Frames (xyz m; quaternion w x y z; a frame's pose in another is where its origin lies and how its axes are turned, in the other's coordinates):
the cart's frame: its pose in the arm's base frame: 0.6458 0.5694 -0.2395 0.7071 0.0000 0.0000 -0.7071
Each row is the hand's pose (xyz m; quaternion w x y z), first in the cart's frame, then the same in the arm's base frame.
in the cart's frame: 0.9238 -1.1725 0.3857 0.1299 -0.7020 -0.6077 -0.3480
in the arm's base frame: -0.5267 -0.3544 0.1462 0.1542 0.9261 -0.0667 0.3379
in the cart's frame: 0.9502 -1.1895 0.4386 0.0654 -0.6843 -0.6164 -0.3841
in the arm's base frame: -0.5437 -0.3808 0.1991 0.2254 0.9197 -0.0480 0.3178
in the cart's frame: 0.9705 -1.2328 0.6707 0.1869 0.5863 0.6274 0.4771
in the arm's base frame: -0.5870 -0.4011 0.4312 0.4695 0.8582 0.0291 0.2052
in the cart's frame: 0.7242 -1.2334 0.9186 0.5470 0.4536 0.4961 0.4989
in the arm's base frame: -0.5876 -0.1548 0.6791 0.7396 0.6715 0.0301 -0.0340
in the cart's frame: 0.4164 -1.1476 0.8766 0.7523 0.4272 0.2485 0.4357
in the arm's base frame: -0.5018 0.1530 0.6371 0.8400 0.4778 -0.1264 -0.2239
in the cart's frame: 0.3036 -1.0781 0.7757 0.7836 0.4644 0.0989 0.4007
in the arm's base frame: -0.4323 0.2658 0.5362 0.8374 0.3983 -0.2584 -0.2707
